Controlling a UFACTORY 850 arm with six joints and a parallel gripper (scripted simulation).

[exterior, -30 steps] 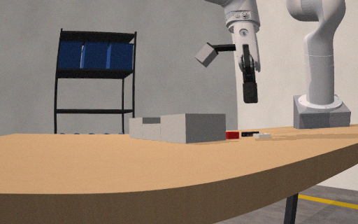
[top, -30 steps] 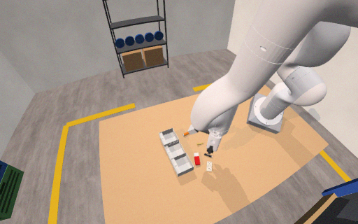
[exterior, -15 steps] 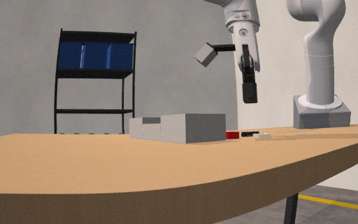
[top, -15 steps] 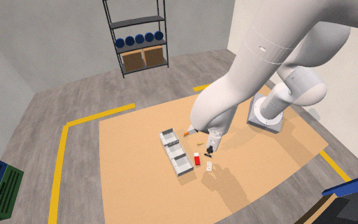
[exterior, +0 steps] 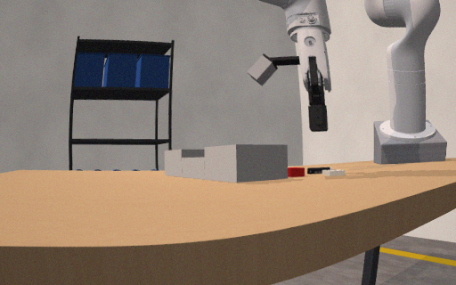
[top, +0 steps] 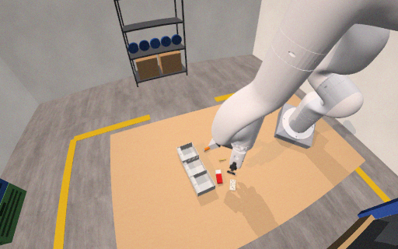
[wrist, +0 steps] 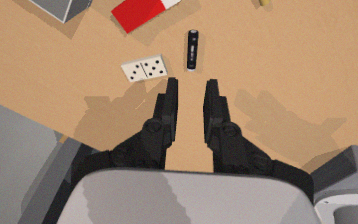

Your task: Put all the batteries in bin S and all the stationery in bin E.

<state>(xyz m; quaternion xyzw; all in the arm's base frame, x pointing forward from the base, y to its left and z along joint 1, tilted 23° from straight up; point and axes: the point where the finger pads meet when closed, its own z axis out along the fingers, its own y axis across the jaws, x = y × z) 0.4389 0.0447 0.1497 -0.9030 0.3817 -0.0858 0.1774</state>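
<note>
The black battery is 9 cm below my hand. From my hand the other things lie so: brass bolt: 9 cm below, 8 cm to the right, 2 cm ahead; then eraser: 9 cm below, 6 cm ahead, 1 cm to the right; then white domino: 9 cm below, 6 cm to the left, 2 cm ahead.
</note>
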